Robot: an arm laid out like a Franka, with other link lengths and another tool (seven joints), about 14 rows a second.
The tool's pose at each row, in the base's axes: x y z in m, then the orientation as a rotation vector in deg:
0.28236 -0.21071 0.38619 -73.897 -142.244 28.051
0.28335 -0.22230 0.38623 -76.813 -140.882 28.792
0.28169 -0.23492 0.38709 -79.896 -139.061 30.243
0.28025 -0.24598 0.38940 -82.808 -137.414 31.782
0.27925 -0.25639 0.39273 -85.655 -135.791 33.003
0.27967 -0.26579 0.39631 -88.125 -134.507 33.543
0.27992 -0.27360 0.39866 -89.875 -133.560 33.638
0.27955 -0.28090 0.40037 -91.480 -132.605 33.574
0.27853 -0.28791 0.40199 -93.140 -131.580 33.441
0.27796 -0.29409 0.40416 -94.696 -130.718 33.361
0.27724 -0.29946 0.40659 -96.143 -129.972 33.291
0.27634 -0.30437 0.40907 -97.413 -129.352 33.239
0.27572 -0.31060 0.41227 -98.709 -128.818 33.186
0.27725 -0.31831 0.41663 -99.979 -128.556 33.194
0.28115 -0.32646 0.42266 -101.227 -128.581 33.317
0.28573 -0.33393 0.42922 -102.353 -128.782 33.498
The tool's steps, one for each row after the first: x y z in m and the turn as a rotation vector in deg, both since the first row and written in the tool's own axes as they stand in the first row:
-0.01013 -0.00554 0.00141 0.182 0.026 2.300
-0.01956 -0.01392 0.00334 0.874 -0.014 4.897
-0.02767 -0.02191 0.00363 1.545 -0.251 7.365
-0.03537 -0.02967 0.00271 2.026 -0.403 9.748
-0.04300 -0.03597 0.00083 2.093 -0.430 11.725
-0.04935 -0.04101 -0.00013 1.999 -0.308 13.100
-0.05500 -0.04594 -0.00035 1.866 -0.079 14.365
-0.06006 -0.05115 -0.00026 1.701 0.200 15.676
-0.06463 -0.05583 -0.00098 1.516 0.351 16.888
-0.06841 -0.06029 -0.00201 1.315 0.435 18.002
-0.07171 -0.06465 -0.00307 1.122 0.468 18.972
-0.07618 -0.06983 -0.00469 0.876 0.419 19.935
-0.08294 -0.07475 -0.00800 0.546 0.144 20.815
-0.09119 -0.07890 -0.01372 0.152 -0.392 21.612
-0.09920 -0.08242 -0.02030 -0.248 -1.043 22.287

